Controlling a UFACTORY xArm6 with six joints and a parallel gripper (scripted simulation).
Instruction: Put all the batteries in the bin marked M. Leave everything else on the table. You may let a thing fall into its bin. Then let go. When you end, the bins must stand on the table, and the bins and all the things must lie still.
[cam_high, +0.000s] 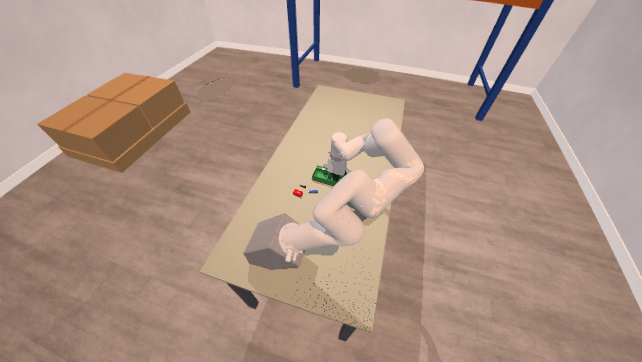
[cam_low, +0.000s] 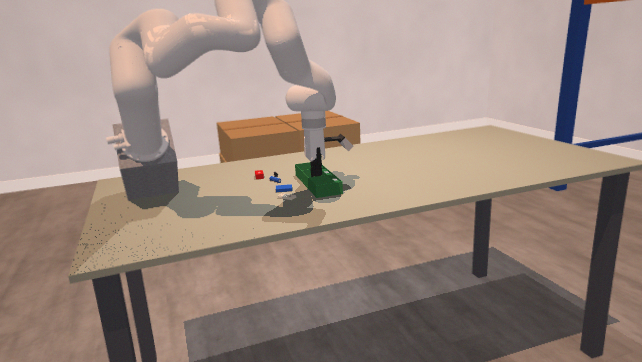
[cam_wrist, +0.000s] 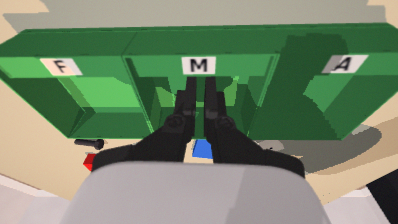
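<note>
Right now my hand is 2 cm above the green bin. Also, from my hand: flat blue block: 11 cm behind, 3 cm below, 1 cm to the left; white dotted tile: 13 cm behind, 6 cm to the right, 3 cm below; blue battery: 11 cm to the left, 10 cm behind, 3 cm below.
</note>
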